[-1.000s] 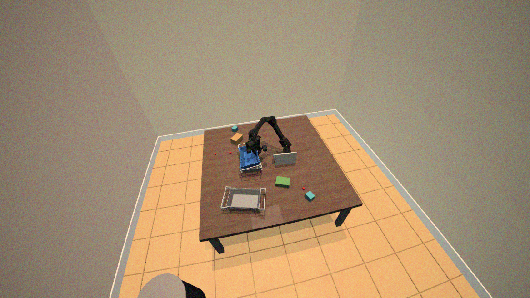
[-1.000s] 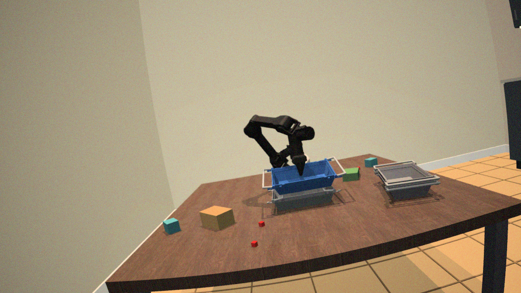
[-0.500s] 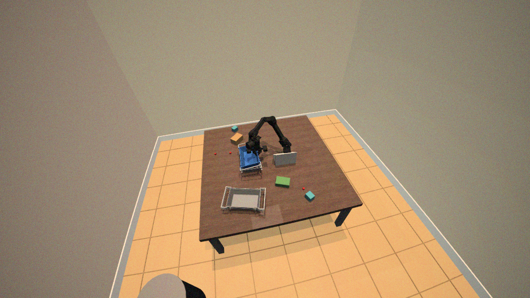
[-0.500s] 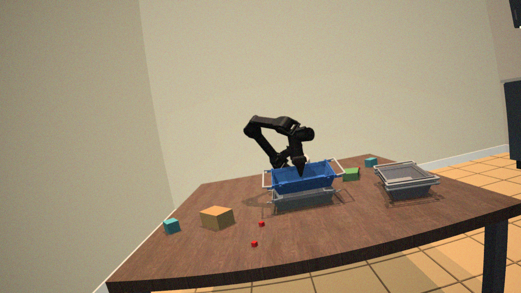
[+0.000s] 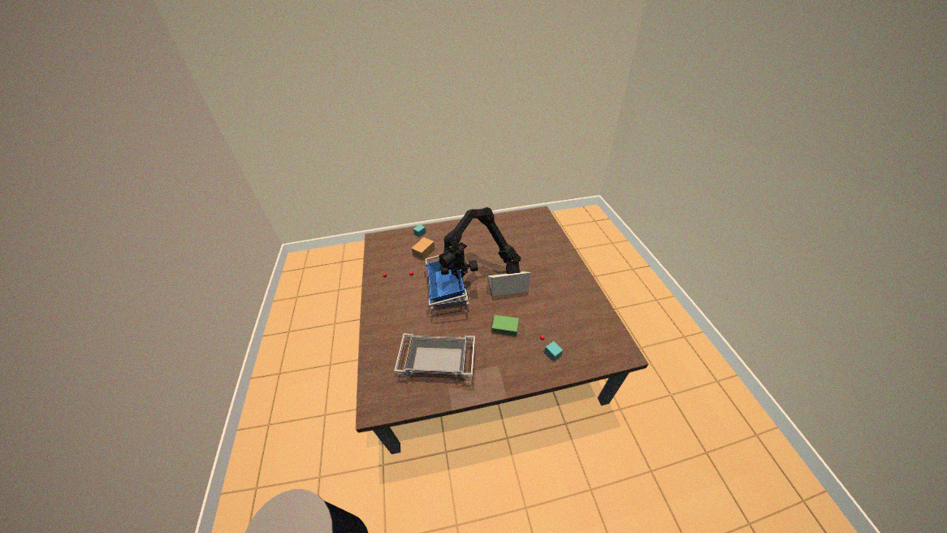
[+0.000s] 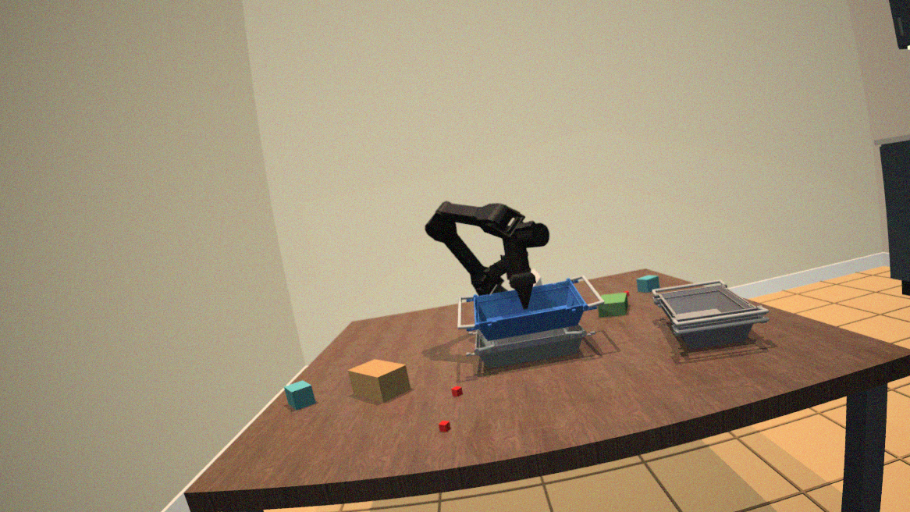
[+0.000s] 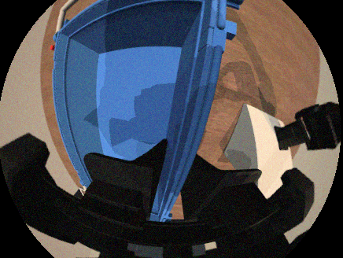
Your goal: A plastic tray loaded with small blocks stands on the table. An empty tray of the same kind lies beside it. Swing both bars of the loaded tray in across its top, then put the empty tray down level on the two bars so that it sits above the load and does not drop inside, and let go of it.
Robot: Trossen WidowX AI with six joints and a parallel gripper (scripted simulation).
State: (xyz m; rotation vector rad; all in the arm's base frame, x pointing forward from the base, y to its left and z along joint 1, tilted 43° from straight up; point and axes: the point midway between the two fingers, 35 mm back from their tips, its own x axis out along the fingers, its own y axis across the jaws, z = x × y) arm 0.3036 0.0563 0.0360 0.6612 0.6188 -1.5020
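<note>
My gripper tip is now 8 cm short of the blue tray and 2 cm below it. From my gripper tip the other things lie so: orange block 37 cm to the right, 17 cm ahead, 7 cm below; green block 29 cm to the left, 18 cm behind, 8 cm below.
</note>
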